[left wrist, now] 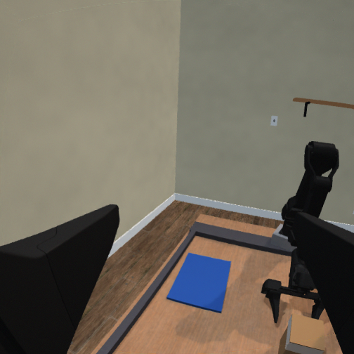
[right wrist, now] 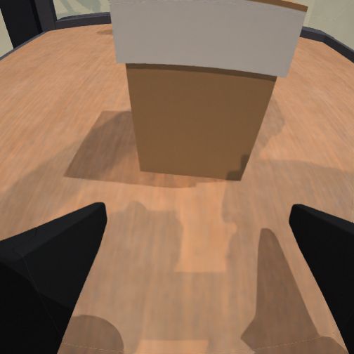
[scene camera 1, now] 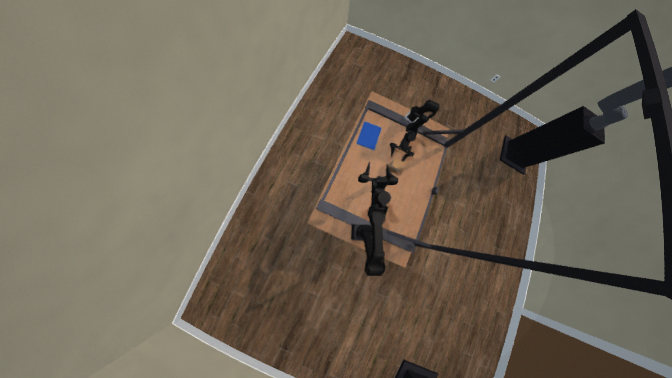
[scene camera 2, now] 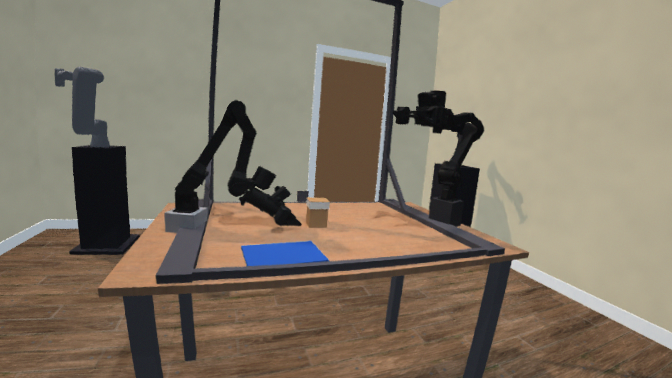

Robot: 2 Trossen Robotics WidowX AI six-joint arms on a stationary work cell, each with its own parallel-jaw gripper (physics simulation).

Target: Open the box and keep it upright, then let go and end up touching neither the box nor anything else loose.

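Where they show: left gripper, fingertip midpoint: (scene camera 1: 378, 163) (scene camera 2: 404, 112); right gripper, fingertip midpoint: (scene camera 2: 298, 221); left arm's base at its link origin: (scene camera 1: 361, 232) (scene camera 2: 447, 199); right arm's base at its link origin: (scene camera 1: 411, 117) (scene camera 2: 186, 210).
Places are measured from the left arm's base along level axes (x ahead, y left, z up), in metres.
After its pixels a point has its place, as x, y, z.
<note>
The box (scene camera 2: 317, 218) {0.508, -0.217, -0.074} (left wrist: 307, 331) (right wrist: 197, 120) is a small brown block standing upright on the table, with a wider white-sided, tan-topped lid (scene camera 2: 318, 204) {0.510, -0.214, -0.022} (right wrist: 205, 37) lying closed on it. In scene camera 1 it is hard to make out. My right gripper (scene camera 1: 398, 158) {0.556, -0.267, -0.092} (scene camera 2: 299, 224) {0.556, -0.267, -0.092} (left wrist: 293, 326) (right wrist: 200, 213) is open and empty, low over the table, just left of the box in scene camera 2, pointing at its lower side with a gap between. My left gripper (scene camera 1: 378, 165) {0.352, 0.000, 0.316} (scene camera 2: 395, 114) {0.352, 0.000, 0.316} (left wrist: 208, 218) is open and empty, high above the table, up and right of the box in scene camera 2.
A flat blue mat (scene camera 1: 369, 135) {0.739, -0.055, -0.100} (scene camera 2: 284, 253) {0.741, -0.049, -0.100} (left wrist: 201, 282) lies on the table (scene camera 2: 410, 240) {0.307, 0.048, -0.108}, nearer scene camera 2 than the box. A dark frame rail (scene camera 2: 340, 266) {0.667, 0.100, -0.095} (left wrist: 150, 295) runs along the table's edge, and dark posts (scene camera 2: 214, 90) {0.737, -0.695, 0.383} rise behind it.
</note>
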